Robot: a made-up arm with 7 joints.
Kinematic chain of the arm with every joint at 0, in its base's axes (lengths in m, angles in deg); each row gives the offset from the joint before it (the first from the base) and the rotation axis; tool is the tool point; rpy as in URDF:
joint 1: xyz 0 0 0.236 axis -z
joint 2: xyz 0 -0.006 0.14 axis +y
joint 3: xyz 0 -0.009 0.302 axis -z
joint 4: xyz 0 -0.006 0.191 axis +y
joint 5: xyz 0 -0.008 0.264 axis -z
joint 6: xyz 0 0 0.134 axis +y
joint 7: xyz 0 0 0.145 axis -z
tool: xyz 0 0 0 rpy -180 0 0
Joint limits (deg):
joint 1: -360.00..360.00
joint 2: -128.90..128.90
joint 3: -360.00..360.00
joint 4: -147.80..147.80
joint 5: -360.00..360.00
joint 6: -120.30..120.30
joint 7: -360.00..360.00
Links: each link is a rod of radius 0.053 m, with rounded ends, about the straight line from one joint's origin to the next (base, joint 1, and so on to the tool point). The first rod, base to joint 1, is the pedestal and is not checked.
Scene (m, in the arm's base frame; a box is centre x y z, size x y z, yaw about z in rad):
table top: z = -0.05
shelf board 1: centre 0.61 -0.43 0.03 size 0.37 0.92 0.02 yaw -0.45
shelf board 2: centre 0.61 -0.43 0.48 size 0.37 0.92 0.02 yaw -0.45
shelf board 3: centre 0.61 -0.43 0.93 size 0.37 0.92 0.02 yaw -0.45
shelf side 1: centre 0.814 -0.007 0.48 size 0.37 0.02 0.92 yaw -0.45
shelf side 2: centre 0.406 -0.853 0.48 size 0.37 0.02 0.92 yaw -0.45
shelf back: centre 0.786 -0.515 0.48 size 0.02 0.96 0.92 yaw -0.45
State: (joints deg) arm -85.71 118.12 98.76 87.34 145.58 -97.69 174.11
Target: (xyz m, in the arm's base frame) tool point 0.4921 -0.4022 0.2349
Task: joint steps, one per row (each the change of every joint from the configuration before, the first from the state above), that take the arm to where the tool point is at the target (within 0.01 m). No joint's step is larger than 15 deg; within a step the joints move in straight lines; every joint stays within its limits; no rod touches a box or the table.
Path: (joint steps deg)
1: 6.37 2.70 -3.21 7.20 -13.89 2.28 -7.47
2: 6.36 2.69 -3.22 7.20 -13.89 2.29 -7.47
3: 6.37 2.70 -3.21 7.20 -13.89 2.28 -7.47
4: 6.36 2.69 -3.22 7.20 -13.88 2.28 -7.47
5: 11.40 -3.40 2.00 -2.12 14.56 1.08 7.47
6: 11.40 -3.40 2.00 -2.12 14.57 1.07 7.47
7: 11.40 -3.41 2.00 -2.12 14.57 1.07 7.47
8: 11.40 -3.40 2.00 -2.13 14.57 1.08 7.47
9: 3.14 -1.99 3.65 -13.48 -1.29 5.10 0.00
10: 3.13 -1.98 3.65 -13.49 -1.30 5.10 0.00

